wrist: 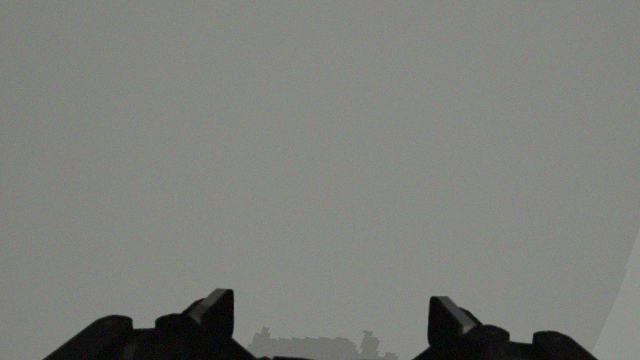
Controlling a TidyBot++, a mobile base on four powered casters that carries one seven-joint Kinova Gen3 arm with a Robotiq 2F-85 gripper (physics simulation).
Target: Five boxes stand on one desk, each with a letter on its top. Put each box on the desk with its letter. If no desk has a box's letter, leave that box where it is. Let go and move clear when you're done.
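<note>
My gripper [330, 315] is open and empty, with its two dark fingers wide apart at the bottom of the wrist view. A plain grey surface fills the view behind and between them. I cannot tell whether it is a wall or a desk top. None of the lettered boxes shows in this view, and no desk edge or desk letter can be made out.
A jagged darker shadow [310, 347] lies on the grey surface at the bottom, between the fingers. At the lower right a slanting edge borders a lighter grey area [622, 320].
</note>
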